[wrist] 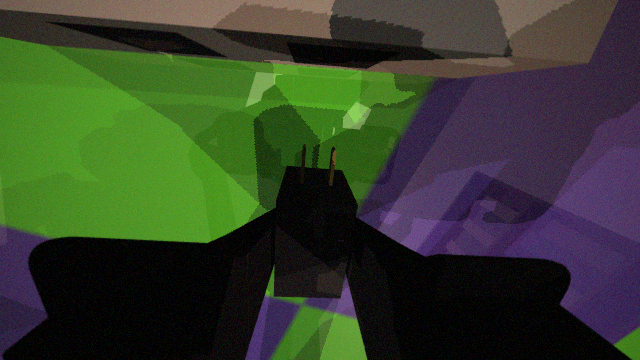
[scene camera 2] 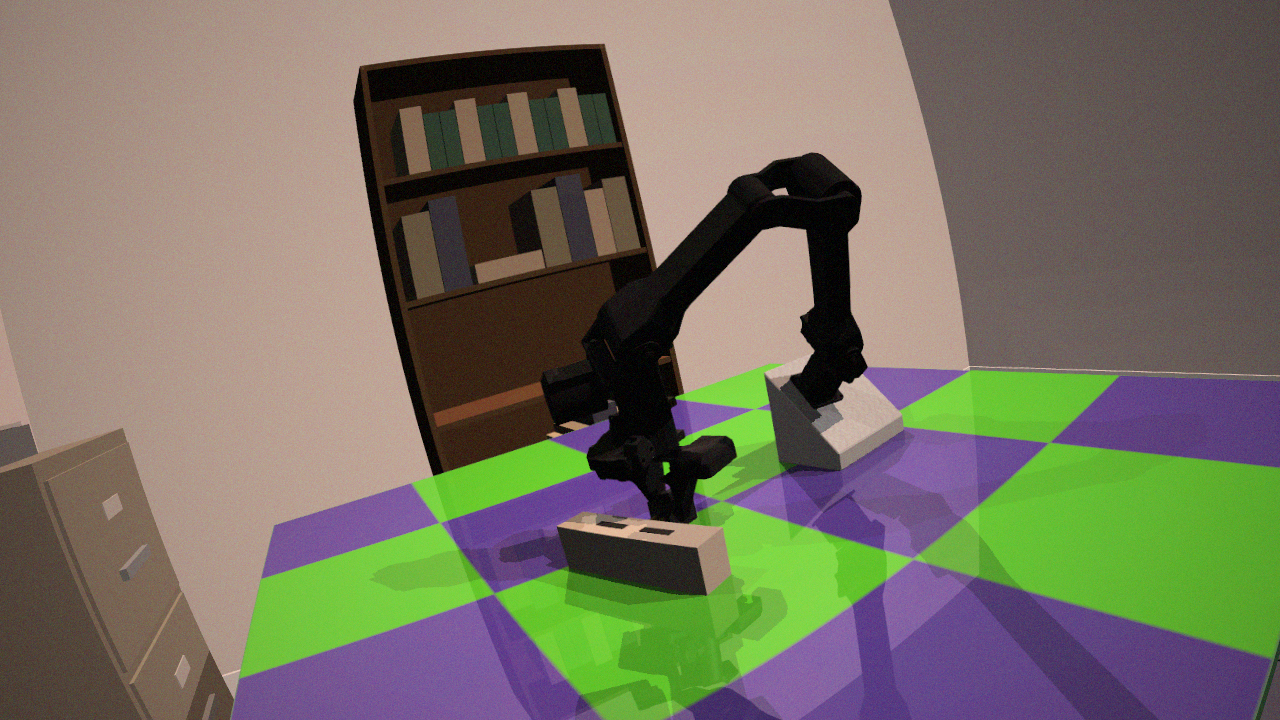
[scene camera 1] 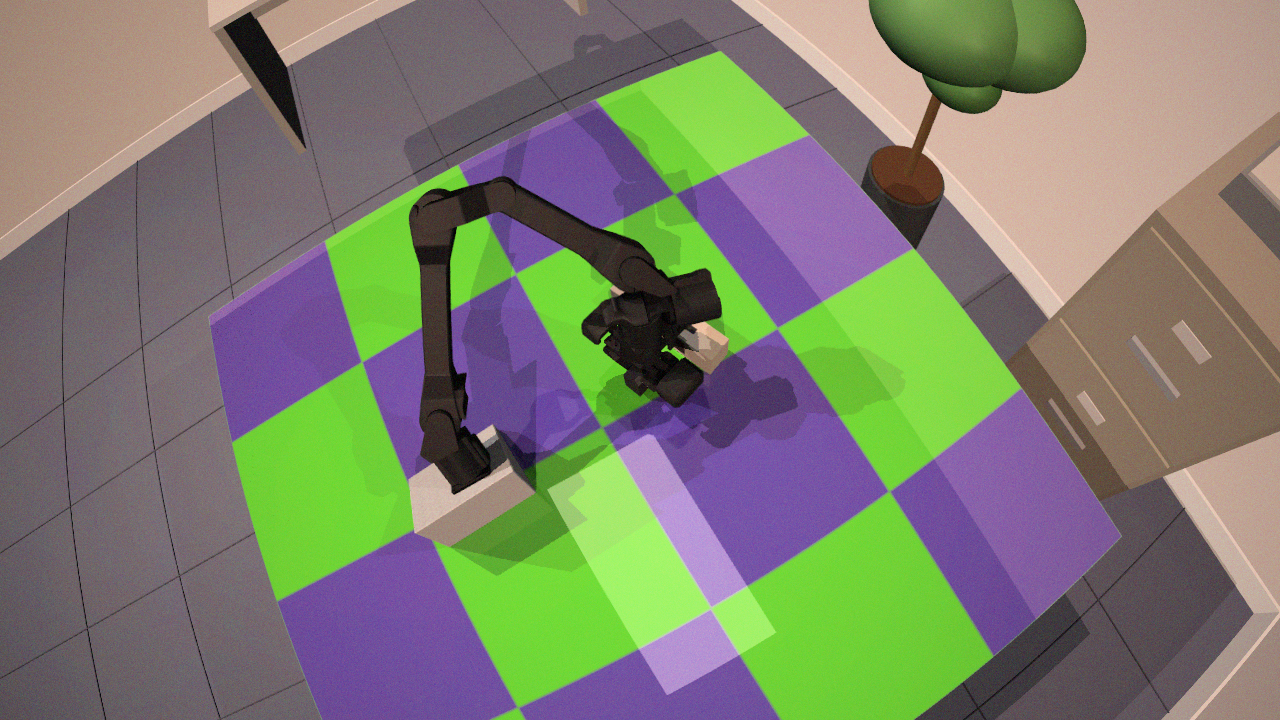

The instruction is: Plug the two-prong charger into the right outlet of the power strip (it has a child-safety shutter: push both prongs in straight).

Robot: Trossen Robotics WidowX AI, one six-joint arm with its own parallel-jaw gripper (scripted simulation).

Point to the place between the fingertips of my gripper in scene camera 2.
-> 674, 517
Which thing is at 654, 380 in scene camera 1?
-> My gripper.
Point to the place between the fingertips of my gripper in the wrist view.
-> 311, 217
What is my gripper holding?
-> A two-prong charger.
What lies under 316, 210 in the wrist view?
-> A two-prong charger.
